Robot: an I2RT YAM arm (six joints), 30 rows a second.
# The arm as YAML. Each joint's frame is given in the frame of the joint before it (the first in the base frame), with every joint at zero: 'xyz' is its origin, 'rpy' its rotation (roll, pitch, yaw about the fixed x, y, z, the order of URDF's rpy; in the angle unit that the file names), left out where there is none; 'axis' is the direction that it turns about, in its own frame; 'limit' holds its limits. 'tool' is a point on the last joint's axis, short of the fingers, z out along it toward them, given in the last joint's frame.
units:
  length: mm
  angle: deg
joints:
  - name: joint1
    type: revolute
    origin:
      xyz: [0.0, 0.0, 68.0]
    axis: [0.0, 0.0, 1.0]
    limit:
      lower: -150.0
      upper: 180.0
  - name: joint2
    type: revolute
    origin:
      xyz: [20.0, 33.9, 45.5]
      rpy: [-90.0, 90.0, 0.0]
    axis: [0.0, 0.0, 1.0]
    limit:
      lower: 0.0
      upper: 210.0
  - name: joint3
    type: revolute
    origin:
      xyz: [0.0, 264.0, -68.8]
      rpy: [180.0, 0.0, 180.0]
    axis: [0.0, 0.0, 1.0]
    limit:
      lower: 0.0
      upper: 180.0
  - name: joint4
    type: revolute
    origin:
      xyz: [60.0, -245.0, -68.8]
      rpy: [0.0, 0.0, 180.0]
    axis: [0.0, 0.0, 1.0]
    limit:
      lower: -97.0
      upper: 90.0
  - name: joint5
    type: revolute
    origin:
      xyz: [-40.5, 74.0, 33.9]
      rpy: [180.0, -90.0, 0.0]
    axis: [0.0, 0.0, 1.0]
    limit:
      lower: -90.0
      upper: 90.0
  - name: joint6
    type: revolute
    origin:
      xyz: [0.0, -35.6, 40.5]
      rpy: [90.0, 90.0, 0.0]
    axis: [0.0, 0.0, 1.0]
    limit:
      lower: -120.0
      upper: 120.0
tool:
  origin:
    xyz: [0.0, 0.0, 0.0]
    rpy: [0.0, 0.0, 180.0]
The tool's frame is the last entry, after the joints.
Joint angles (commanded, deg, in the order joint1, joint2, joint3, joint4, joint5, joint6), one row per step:
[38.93, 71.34, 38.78, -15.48, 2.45, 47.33]
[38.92, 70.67, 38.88, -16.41, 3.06, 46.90]
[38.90, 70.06, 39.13, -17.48, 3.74, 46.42]
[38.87, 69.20, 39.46, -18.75, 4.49, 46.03]
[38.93, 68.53, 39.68, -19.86, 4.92, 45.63]
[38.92, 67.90, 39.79, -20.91, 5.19, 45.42]
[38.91, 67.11, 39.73, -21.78, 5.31, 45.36]
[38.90, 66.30, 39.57, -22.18, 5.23, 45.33]
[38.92, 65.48, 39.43, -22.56, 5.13, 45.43]
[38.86, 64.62, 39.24, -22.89, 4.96, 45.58]
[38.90, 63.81, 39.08, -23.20, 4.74, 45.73]
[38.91, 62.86, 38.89, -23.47, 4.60, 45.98]
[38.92, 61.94, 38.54, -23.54, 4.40, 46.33]
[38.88, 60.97, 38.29, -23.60, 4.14, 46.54]
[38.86, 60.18, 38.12, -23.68, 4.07, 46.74]
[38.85, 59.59, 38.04, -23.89, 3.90, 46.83]
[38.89, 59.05, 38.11, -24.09, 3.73, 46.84]
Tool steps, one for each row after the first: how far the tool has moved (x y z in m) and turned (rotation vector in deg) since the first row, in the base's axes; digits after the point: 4 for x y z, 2 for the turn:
[-0.0014, -0.0016, 0.0020, -0.69, -0.32, -0.10]
[-0.0025, -0.0032, 0.0044, -1.48, -0.66, -0.21]
[-0.0039, -0.0051, 0.0080, -2.19, -1.09, -0.45]
[-0.0056, -0.0065, 0.0104, -2.80, -1.26, -0.37]
[-0.0073, -0.0081, 0.0121, -3.27, -1.22, -0.40]
[-0.0094, -0.0100, 0.0137, -3.47, -1.19, -0.44]
[-0.0112, -0.0115, 0.0153, -3.28, -1.36, -0.38]
[-0.0132, -0.0128, 0.0170, -2.97, -1.51, -0.38]
[-0.0150, -0.0145, 0.0187, -2.58, -1.64, -0.44]
[-0.0170, -0.0157, 0.0203, -2.15, -1.75, -0.38]
[-0.0191, -0.0173, 0.0222, -1.62, -1.97, -0.47]
[-0.0212, -0.0188, 0.0234, -0.99, -2.14, -0.59]
[-0.0232, -0.0203, 0.0252, -0.30, -2.45, -0.62]
[-0.0247, -0.0216, 0.0268, 0.19, -2.76, -0.75]
[-0.0261, -0.0226, 0.0281, 0.53, -2.88, -0.71]
[-0.0272, -0.0232, 0.0300, 0.89, -3.12, -0.57]

